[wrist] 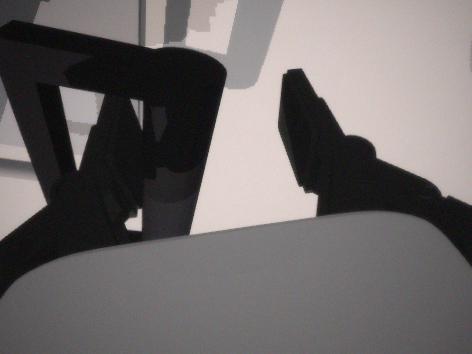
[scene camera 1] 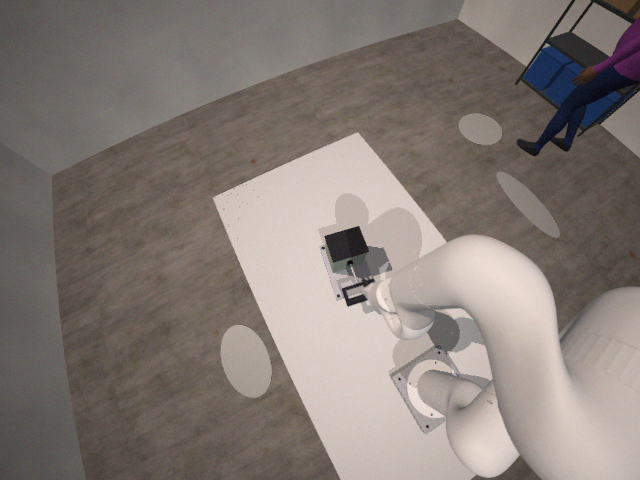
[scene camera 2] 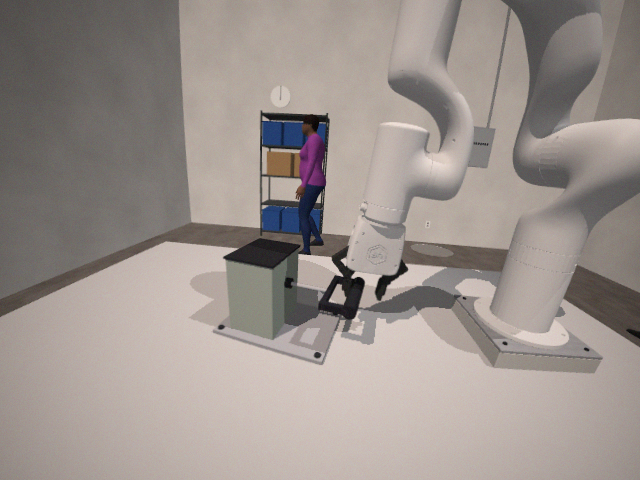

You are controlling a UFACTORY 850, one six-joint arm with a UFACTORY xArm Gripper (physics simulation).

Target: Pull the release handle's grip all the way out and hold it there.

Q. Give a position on a grey base plate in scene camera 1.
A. At 344,278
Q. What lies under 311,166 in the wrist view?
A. My gripper.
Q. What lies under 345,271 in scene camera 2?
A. My gripper.
